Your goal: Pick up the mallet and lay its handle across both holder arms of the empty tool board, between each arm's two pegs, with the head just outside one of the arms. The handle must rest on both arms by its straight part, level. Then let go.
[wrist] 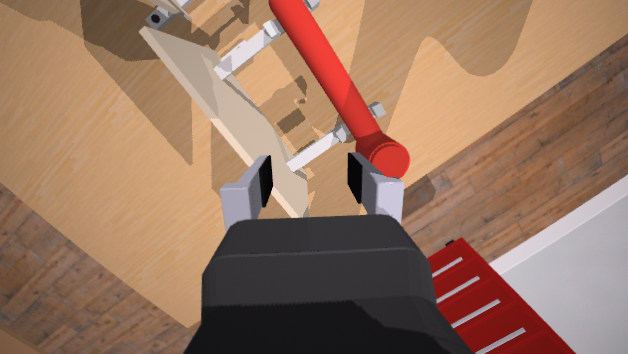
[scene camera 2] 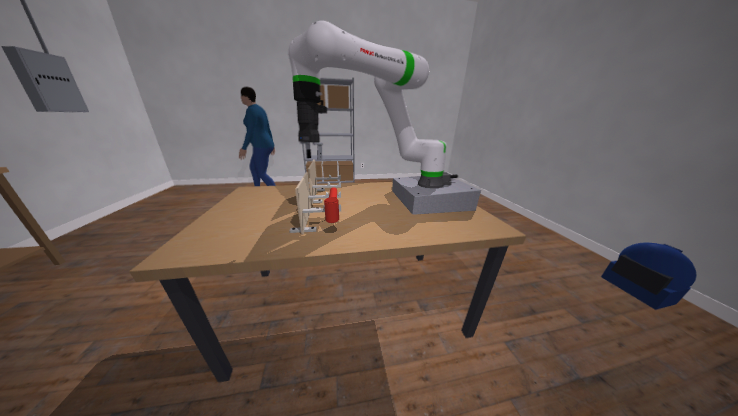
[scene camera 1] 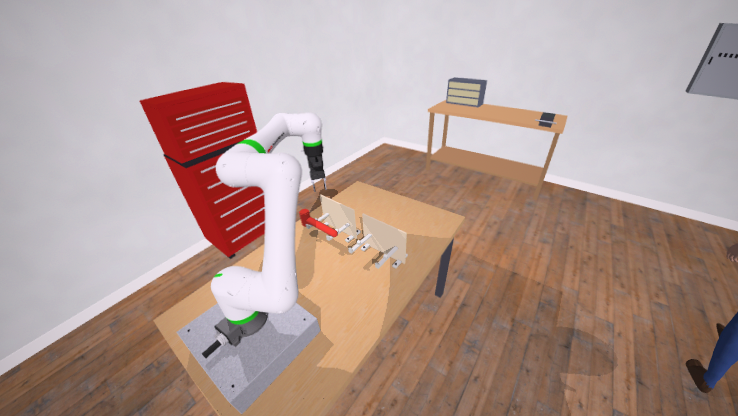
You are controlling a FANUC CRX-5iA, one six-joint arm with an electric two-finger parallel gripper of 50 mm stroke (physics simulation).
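Where they show: gripper, fingertip midpoint: (wrist: 309, 169) (scene camera 2: 314, 158) (scene camera 1: 320, 189); arm's base, link origin: (scene camera 2: 430, 184) (scene camera 1: 248, 319).
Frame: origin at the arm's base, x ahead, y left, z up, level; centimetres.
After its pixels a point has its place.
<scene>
The red mallet (scene camera 1: 323, 226) @(x 57.5, y 8.8, z 2.2 cm) (scene camera 2: 331, 210) @(x 60.6, y 27.6, z 1.6 cm) (wrist: 332, 70) @(x 58.2, y 11.4, z 2.3 cm) lies across the two arms of one tool board (scene camera 1: 338, 211) @(x 70.7, y 8.4, z 3.8 cm) (scene camera 2: 302, 206) @(x 71.9, y 17.9, z 0.2 cm) (wrist: 240, 120) @(x 70.6, y 8.1, z 3.7 cm). Its head is just outside the arm at the end away from the other board. The empty tool board (scene camera 1: 385, 235) @(x 66.4, y -24.1, z 2.8 cm) stands in line with that board, its two white holder arms bare; in scene camera 2 it is largely hidden behind the first board. My gripper (scene camera 1: 319, 189) @(x 65.4, y 14.3, z 19.3 cm) (scene camera 2: 313, 158) @(x 65.4, y 14.3, z 19.3 cm) (wrist: 309, 169) @(x 65.4, y 14.3, z 19.3 cm) is open and empty. It hangs above the mallet's board near the head end; in the wrist view the head is beside the right finger.
Both boards stand on the wooden table (scene camera 1: 423, 209) @(x 114.1, y -26.0, z -10.5 cm) (scene camera 2: 217, 248) @(x 103.5, y 25.9, z -10.5 cm). The robot's grey base block (scene camera 1: 279, 356) @(x -3.3, y -20.6, z -1.4 cm) (scene camera 2: 444, 201) @(x 1.4, y 16.9, z -4.0 cm) is at the table's other end. A red tool cabinet (scene camera 1: 206, 129) (wrist: 500, 300) stands beside the table. A person (scene camera 1: 718, 356) (scene camera 2: 257, 129) is on the floor beyond the table.
</scene>
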